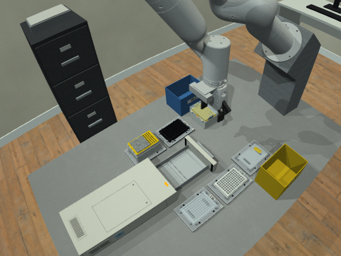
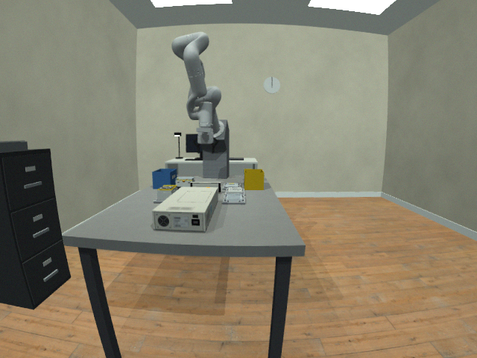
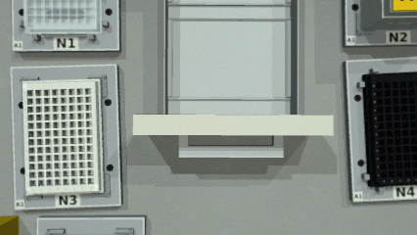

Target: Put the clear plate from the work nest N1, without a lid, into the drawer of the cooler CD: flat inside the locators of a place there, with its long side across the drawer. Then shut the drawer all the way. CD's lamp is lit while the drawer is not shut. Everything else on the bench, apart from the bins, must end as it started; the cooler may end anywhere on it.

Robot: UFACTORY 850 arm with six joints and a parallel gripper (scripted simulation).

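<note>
The clear plate lies 280 mm ahead of my hand, 90 mm to the left of it and 240 mm below it. Round my hand: white well plate 120 mm ahead, 160 mm to the left, 240 mm below; drawer 160 mm ahead, 60 mm to the right, 220 mm below; black plate 20 mm behind, 200 mm to the right, 240 mm below.
</note>
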